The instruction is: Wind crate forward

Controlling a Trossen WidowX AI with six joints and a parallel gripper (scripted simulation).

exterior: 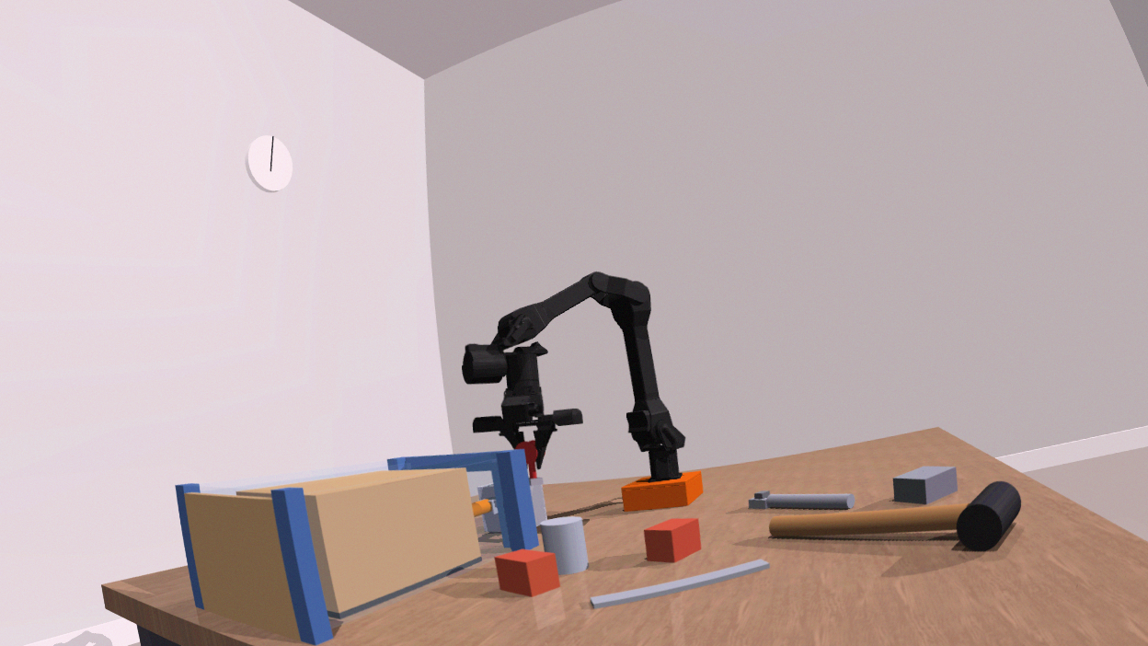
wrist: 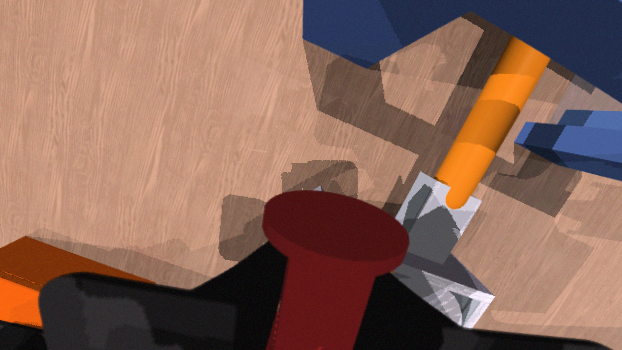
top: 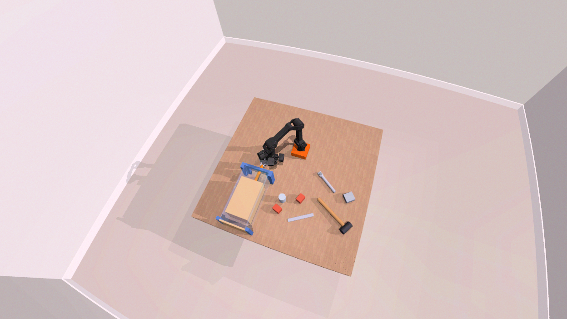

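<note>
Right now the grey winch handle is 3 cm behind my gripper tip, 3 cm to the right of it and 1 cm below it. Round my gripper tip: red knob (2 cm above); then blue frame bar (9 cm ahead, 10 cm to the right, 1 cm below); then grey winch (8 cm behind, 8 cm to the right, 9 cm below).
</note>
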